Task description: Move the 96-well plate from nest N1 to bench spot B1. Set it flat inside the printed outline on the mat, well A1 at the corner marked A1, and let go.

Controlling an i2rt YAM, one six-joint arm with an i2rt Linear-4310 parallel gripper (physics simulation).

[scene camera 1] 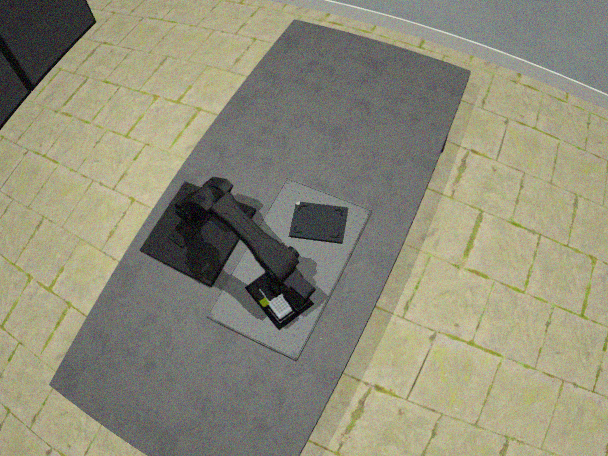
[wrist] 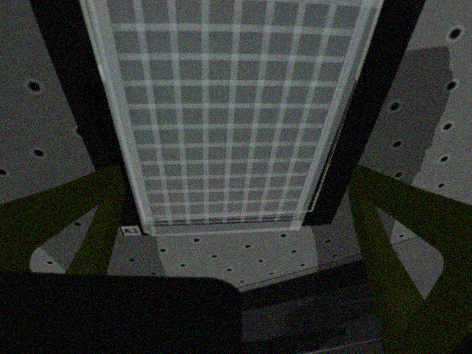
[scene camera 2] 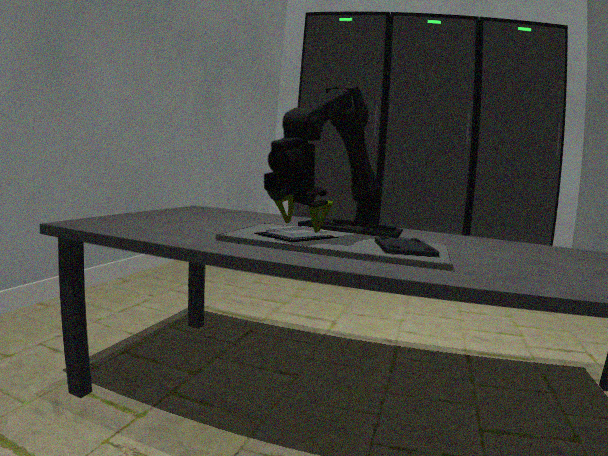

Labels:
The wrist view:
gripper: 236, 177
96-well plate: 225, 122, on a black outlined mat
black outlined mat: 391, 34

